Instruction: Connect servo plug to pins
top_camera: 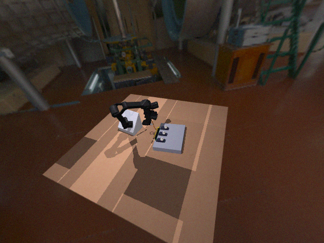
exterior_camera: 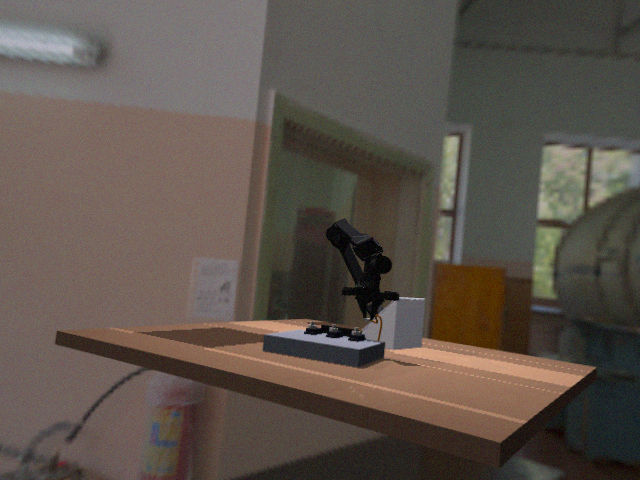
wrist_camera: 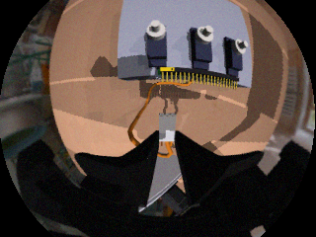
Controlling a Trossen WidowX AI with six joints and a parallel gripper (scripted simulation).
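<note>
Right now my gripper tip is 8 cm short of the yellow band and 3 cm above it. Also, from my gripper tip: grey printed holder (24 cm ahead, 8 cm below, 5 cm to the right).
</note>
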